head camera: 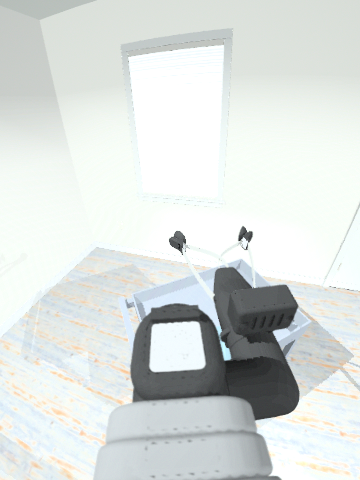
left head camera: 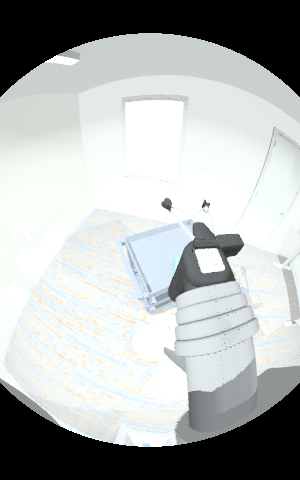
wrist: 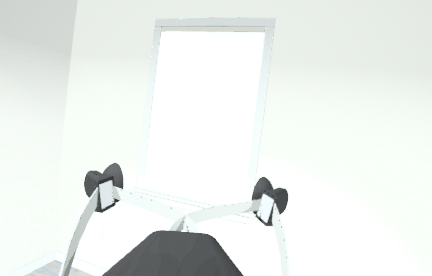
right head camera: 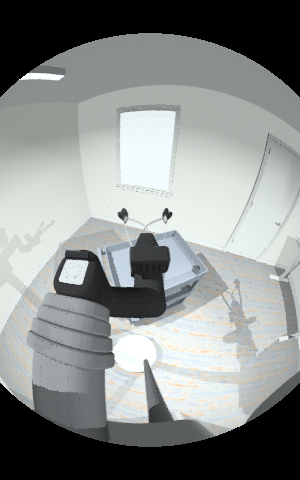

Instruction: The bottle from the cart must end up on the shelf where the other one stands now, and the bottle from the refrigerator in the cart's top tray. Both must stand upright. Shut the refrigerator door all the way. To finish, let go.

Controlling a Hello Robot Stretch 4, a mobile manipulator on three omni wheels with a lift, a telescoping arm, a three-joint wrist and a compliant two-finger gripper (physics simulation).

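Frame: origin at the robot's base, x ahead, y left, z up, level; metres.
Seen in the pictures: gripper, fingertip midpoint: (head camera: 209, 232) (left head camera: 184, 200) (wrist: 189, 185) (right head camera: 144, 210); robot's base, link origin: (left head camera: 152, 340) (right head camera: 135, 351).
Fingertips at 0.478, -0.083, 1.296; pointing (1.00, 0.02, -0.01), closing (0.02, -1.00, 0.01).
Note:
Offsets run from my fingertips to a thing's top centre, as dx, dy, dz. "*": to the spot under its first point.
The grey-blue cart (head camera: 170, 290) (left head camera: 155, 250) (right head camera: 180, 260) stands on the floor below and beyond my wrist, its top tray facing up. A light-blue sliver of the cart's bottle {-0.005, -0.070, -0.460} (head camera: 226, 351) (left head camera: 175, 266) shows beside my wrist; the rest is hidden behind the wrist, so its pose cannot be told. My gripper (head camera: 211, 239) (left head camera: 186, 205) (right head camera: 145, 215) (wrist: 189, 185) is open and empty, fingers wide apart. Its fingertips are above the cart's far side and face the wall with the window. The refrigerator and its door cannot be made out.
A window {* +1.535, -0.005, +0.151} (head camera: 177, 125) (left head camera: 154, 140) (right head camera: 147, 150) (wrist: 207, 110) is in the wall ahead. A closed room door (left head camera: 275, 185) (right head camera: 262, 200) is to the right. White bars of some furniture stand at the right edge. A white piece with a bluish spot is cut off at the left head view's bottom.

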